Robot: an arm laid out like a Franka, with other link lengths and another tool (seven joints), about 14 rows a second.
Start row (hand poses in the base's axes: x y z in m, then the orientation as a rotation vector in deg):
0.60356 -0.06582 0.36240 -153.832 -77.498 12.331
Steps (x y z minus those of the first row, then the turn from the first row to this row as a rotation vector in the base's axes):
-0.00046 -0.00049 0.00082 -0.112 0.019 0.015
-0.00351 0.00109 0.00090 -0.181 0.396 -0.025
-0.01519 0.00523 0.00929 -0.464 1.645 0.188
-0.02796 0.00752 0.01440 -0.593 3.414 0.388
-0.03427 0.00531 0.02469 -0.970 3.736 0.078
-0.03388 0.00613 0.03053 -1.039 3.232 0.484
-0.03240 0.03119 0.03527 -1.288 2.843 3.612
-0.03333 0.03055 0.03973 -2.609 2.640 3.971
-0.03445 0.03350 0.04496 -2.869 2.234 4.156
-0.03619 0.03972 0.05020 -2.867 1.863 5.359
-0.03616 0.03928 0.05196 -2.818 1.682 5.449
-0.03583 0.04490 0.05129 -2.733 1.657 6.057
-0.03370 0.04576 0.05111 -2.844 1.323 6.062
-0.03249 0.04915 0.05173 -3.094 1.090 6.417
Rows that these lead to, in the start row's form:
0.60310 -0.06631 0.36322 -153.905 -77.542 12.440
0.60005 -0.06473 0.36330 -153.808 -77.399 12.981
0.58837 -0.06059 0.37169 -153.306 -77.408 14.846
0.57560 -0.05830 0.37680 -152.413 -77.198 17.258
0.56929 -0.06051 0.38709 -152.742 -76.773 17.927
0.56968 -0.05969 0.39293 -152.799 -77.493 17.368
0.57116 -0.03463 0.39767 -151.182 -81.924 17.366
0.57023 -0.03527 0.40213 -152.082 -82.826 18.142
0.56911 -0.03232 0.40736 -152.364 -83.273 17.828
0.56737 -0.02610 0.41260 -151.729 -85.023 17.459
0.56740 -0.02654 0.41436 -151.717 -85.188 17.192
0.56773 -0.02092 0.41369 -151.243 -85.996 17.154
0.56986 -0.02006 0.41351 -151.489 -86.138 16.800
0.57107 -0.01667 0.41413 -151.550 -86.763 16.718

